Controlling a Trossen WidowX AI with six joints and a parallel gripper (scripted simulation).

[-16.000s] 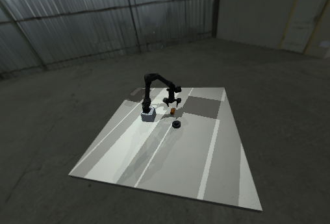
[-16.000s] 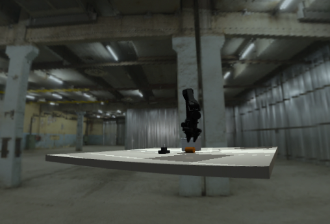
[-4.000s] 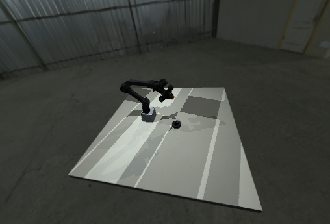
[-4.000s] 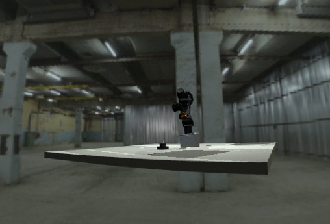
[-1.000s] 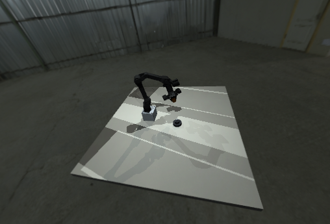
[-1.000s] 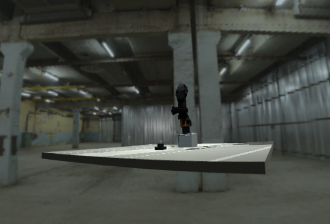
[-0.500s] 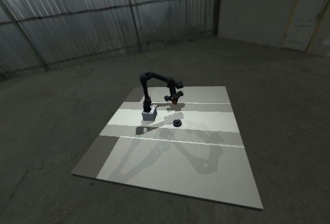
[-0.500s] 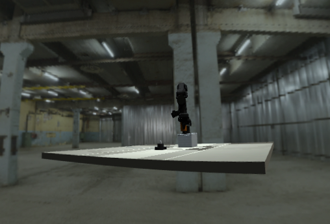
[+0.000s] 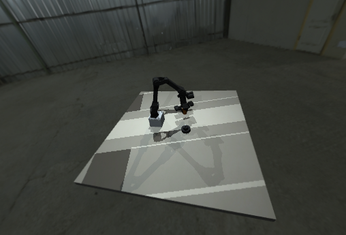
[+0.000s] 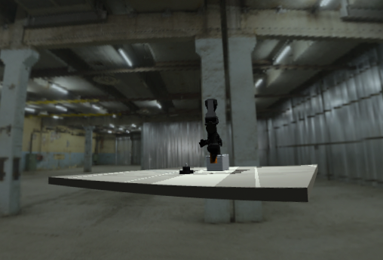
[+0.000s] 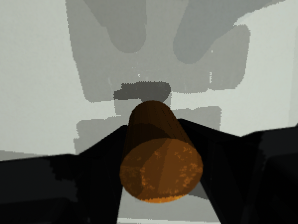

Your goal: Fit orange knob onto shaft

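The dark round pedestal is 16 cm to the right of my gripper tip, 6 cm ahead of it and 4 cm below it. From my gripper tip the other things lie so: orange knob 3 cm above.
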